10 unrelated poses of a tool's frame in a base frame.
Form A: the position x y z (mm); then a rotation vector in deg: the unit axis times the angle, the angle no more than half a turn.
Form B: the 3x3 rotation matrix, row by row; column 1 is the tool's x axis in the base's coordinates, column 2 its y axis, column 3 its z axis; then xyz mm. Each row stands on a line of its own. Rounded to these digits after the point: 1 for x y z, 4 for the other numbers.
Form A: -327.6 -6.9 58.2 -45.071 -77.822 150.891
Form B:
-0.8656 0.1620 -0.4737
0.2921 -0.6051 -0.7406
-0.4066 -0.7795 0.4765
-327.6 -6.9 58.2

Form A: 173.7 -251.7 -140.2 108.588 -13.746 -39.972
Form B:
0.8096 0.1479 -0.5680
-0.4660 -0.4265 -0.7753
-0.3569 0.8923 -0.2764
173.7 -251.7 -140.2

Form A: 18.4 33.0 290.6 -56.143 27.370 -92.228
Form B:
-0.0180 0.6020 0.7983
-0.9400 -0.2823 0.1917
0.3407 -0.7470 0.5709
18.4 33.0 290.6

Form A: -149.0 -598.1 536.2 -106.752 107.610 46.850
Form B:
-0.0570 -0.9890 -0.1369
-0.7740 -0.0429 0.6318
-0.6307 0.1419 -0.7630
-149.0 -598.1 536.2

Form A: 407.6 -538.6 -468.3 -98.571 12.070 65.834
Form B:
0.5307 -0.6072 -0.5913
0.3579 -0.4718 0.8058
-0.7682 -0.6393 -0.0330
407.6 -538.6 -468.3

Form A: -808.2 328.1 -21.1 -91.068 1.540 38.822
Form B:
0.8219 -0.4038 -0.4018
0.3707 -0.1563 0.9155
-0.4325 -0.9014 0.0212
-808.2 328.1 -21.1

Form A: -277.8 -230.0 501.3 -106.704 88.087 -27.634
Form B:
0.2387 -0.7165 0.6554
-0.9625 -0.0852 0.2575
-0.1287 -0.6923 -0.7100
-277.8 -230.0 501.3

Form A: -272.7 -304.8 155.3 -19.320 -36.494 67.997
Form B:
0.2296 -0.7494 -0.6211
0.9318 0.3536 -0.0822
0.2812 -0.5598 0.7794
-272.7 -304.8 155.3

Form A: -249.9 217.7 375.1 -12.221 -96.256 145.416
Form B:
-0.9862 0.0017 -0.1658
0.1520 -0.3908 -0.9078
-0.0663 -0.9205 0.3851
-249.9 217.7 375.1

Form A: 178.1 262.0 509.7 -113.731 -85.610 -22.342
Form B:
0.3176 0.9397 -0.1269
0.7578 -0.1711 0.6296
0.5699 -0.2961 -0.7665
178.1 262.0 509.7

